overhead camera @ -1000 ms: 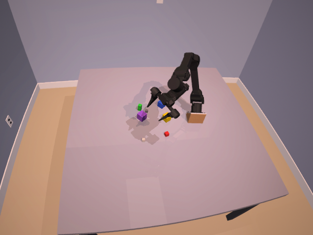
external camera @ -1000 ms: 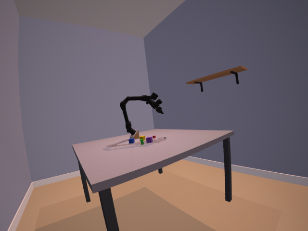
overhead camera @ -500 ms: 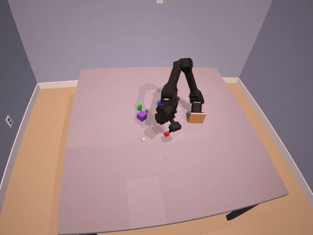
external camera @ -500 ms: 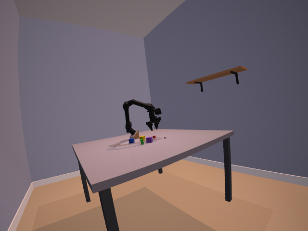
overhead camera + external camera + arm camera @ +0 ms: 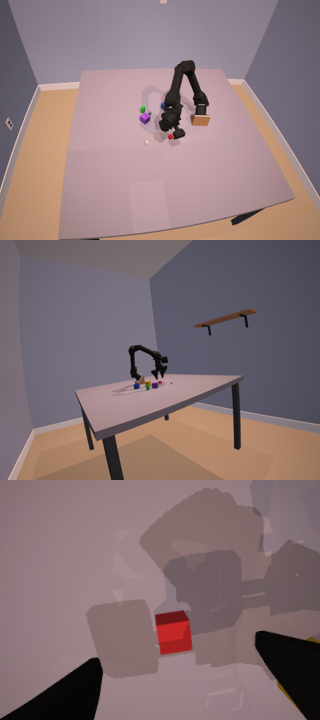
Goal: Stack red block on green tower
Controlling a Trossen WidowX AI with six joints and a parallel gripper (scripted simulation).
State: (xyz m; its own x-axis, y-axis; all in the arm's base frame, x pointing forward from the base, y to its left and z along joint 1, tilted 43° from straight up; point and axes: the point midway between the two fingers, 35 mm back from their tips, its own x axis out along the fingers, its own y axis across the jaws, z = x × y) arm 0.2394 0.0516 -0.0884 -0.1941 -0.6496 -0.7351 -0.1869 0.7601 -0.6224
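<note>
The red block is 30 mm below my gripper tip. Also, from my gripper tip: white block (150 mm ahead, 40 mm below, 10 mm to the left); then purple cube (170 mm to the right, 120 mm ahead, 20 mm below); then yellow cube (130 mm to the right, 40 mm behind, 20 mm below).
</note>
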